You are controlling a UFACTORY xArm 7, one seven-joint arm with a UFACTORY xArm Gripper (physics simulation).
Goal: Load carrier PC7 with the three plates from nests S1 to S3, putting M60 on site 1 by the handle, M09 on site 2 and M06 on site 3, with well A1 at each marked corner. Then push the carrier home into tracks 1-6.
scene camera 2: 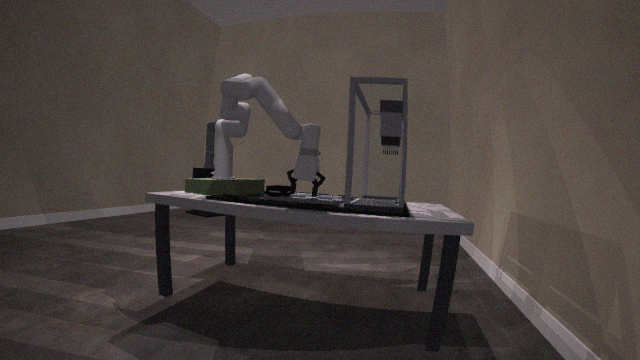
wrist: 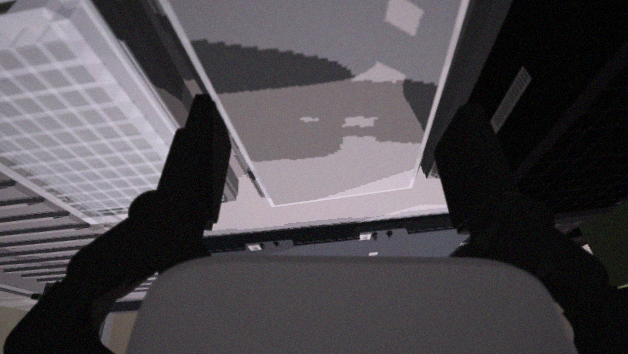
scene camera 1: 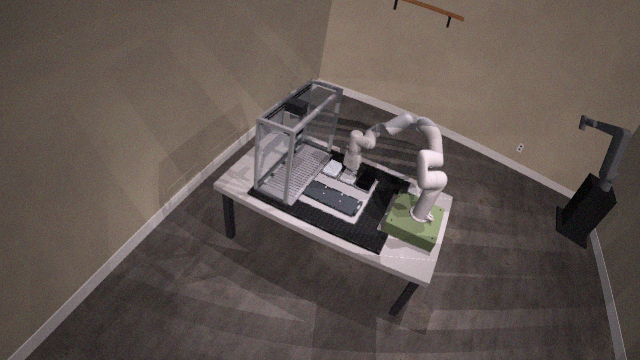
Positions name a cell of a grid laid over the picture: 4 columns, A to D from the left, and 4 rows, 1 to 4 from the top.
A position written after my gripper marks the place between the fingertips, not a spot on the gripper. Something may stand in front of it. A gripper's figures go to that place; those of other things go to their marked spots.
Scene:
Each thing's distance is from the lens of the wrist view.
my gripper (wrist: C2): 12 cm
black well plate (wrist: D1): 12 cm
dark plate carrier (wrist: C3): 32 cm
The marked spots on the dark plate carrier and the black well plate are 23 cm apart.

